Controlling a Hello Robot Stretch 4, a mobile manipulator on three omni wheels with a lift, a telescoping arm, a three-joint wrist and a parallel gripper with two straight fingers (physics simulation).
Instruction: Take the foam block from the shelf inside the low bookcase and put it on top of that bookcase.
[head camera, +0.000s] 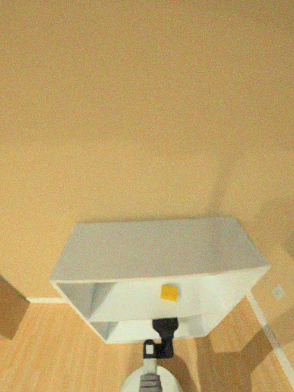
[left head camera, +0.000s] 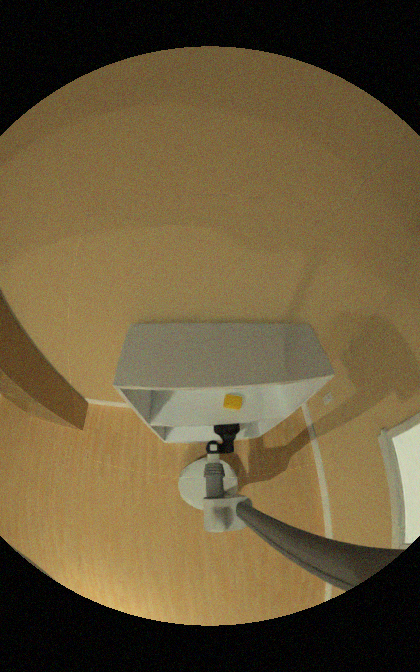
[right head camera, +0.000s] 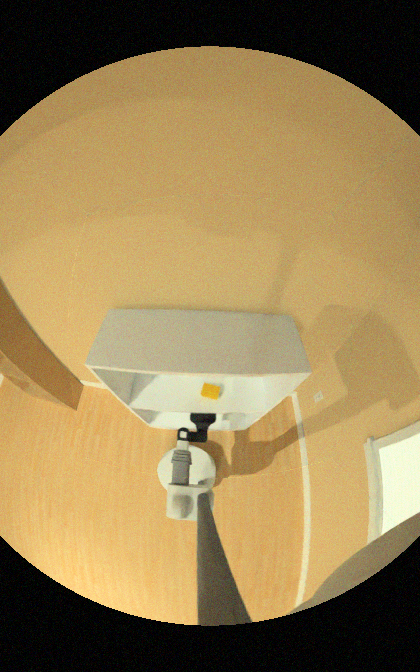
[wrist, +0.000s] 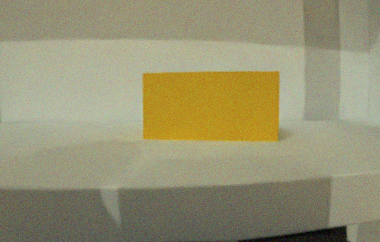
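Frame: origin at the robot's base, x up, y right, z ahead, level; metres.
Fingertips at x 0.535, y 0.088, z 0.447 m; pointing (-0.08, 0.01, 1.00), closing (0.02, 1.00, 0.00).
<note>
Pixels of each thing's top centre, then the offset from my fingertips to it. Level surfaces: height alone.
- yellow foam block at its top centre: (wrist: 211, 77) (head camera: 169, 291) dz +0.019, dx +0.095, dy +0.033 m
- shelf board at its surface level: dx +0.050 m
- wall outlet at its top centre: (head camera: 282, 288) dz +0.057, dx -0.105, dy +0.879 m
A yellow foam block (head camera: 169, 292) (left head camera: 232, 401) (right head camera: 211, 390) (wrist: 211, 106) lies on the shelf inside the low white bookcase (head camera: 157, 248) (left head camera: 215, 352) (right head camera: 195, 340), a little right of the middle and set back from the front edge. The bookcase's top board is bare. My gripper (head camera: 164, 323) (left head camera: 226, 431) (right head camera: 202, 419) is open and empty. It sits at the shelf's front edge, just in front of the block and apart from it. In the wrist view the block fills the middle, on the shelf board (wrist: 77, 148); the fingers do not show there.
The bookcase stands against an orange wall on a wood floor. A brown piece of furniture (head camera: 10, 311) (left head camera: 40, 380) stands at the left. A wall outlet (head camera: 278, 291) and a white baseboard are at the right, with a pale door (left head camera: 407, 490) (right head camera: 400, 480) beyond.
</note>
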